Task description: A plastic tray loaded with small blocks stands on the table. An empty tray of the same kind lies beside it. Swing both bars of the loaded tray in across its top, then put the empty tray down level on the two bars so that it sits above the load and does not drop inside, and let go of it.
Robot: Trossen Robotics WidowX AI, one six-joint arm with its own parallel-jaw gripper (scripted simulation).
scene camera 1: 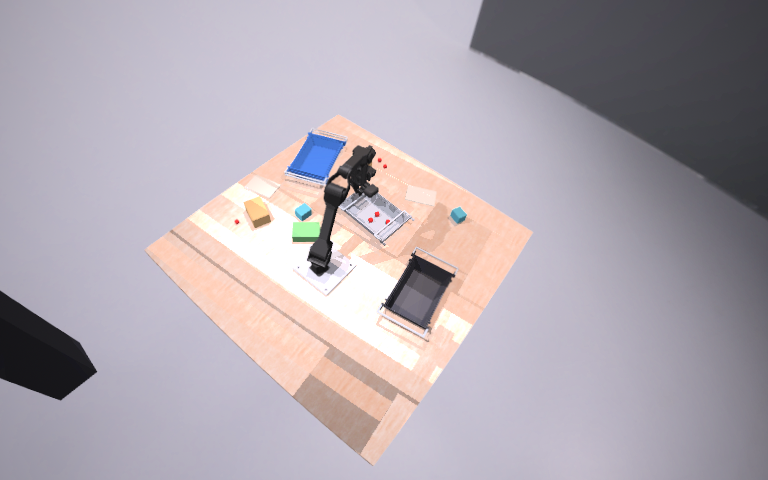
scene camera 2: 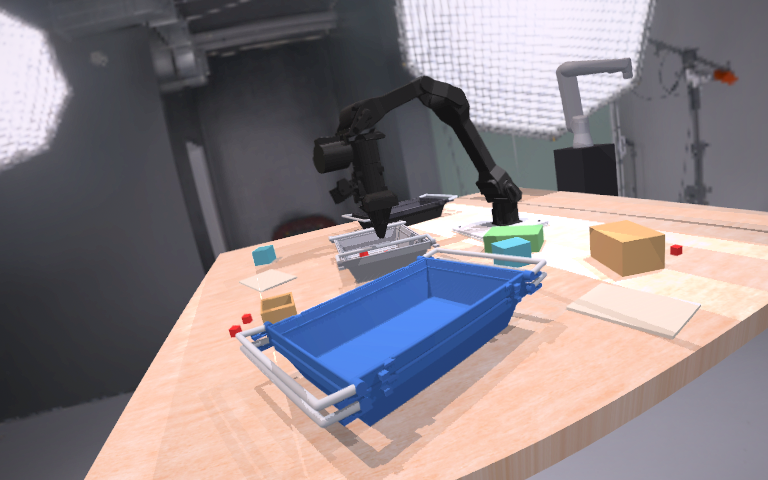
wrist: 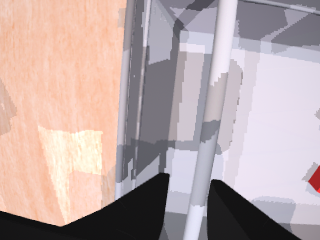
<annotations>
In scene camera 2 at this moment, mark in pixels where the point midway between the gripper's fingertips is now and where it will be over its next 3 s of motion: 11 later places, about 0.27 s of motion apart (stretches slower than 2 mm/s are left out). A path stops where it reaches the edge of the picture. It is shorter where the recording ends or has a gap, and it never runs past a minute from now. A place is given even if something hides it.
My gripper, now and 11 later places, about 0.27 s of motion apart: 381,237; 380,235; 378,226; 371,210; 363,208; 367,206; 387,201; 405,198; 409,199; 410,206; 412,216; 413,221
</annotations>
